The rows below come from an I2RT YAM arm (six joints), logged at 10 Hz.
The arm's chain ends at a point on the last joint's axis. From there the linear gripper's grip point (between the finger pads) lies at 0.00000 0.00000 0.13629 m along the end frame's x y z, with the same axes.
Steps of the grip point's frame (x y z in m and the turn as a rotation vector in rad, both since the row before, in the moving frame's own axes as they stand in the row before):
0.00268, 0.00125, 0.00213, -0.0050, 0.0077, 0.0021
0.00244, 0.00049, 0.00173, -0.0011, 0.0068, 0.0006
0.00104, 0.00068, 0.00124, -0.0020, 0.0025, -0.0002
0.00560, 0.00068, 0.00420, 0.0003, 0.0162, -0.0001
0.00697, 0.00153, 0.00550, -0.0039, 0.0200, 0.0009
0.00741, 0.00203, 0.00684, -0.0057, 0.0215, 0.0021
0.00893, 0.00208, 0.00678, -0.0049, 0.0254, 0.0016
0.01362, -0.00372, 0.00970, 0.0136, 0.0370, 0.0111
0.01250, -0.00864, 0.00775, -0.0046, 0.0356, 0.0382
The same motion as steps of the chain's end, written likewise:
0.00163, 0.00057, 0.00214, -0.0050, 0.0077, 0.0021
0.00151, 0.00034, 0.00173, -0.0011, 0.0068, 0.0006
0.00070, 0.00041, 0.00124, -0.0020, 0.0025, -0.0002
0.00339, 0.00072, 0.00422, 0.0003, 0.0162, -0.0001
0.00424, 0.00100, 0.00553, -0.0039, 0.0200, 0.0009
0.00448, 0.00125, 0.00687, -0.0057, 0.0215, 0.0021
0.00547, 0.00141, 0.00683, -0.0049, 0.0254, 0.0016
0.00857, -0.00189, 0.00981, 0.0136, 0.0370, 0.0111
0.00766, -0.00936, 0.00784, -0.0046, 0.0356, 0.0382

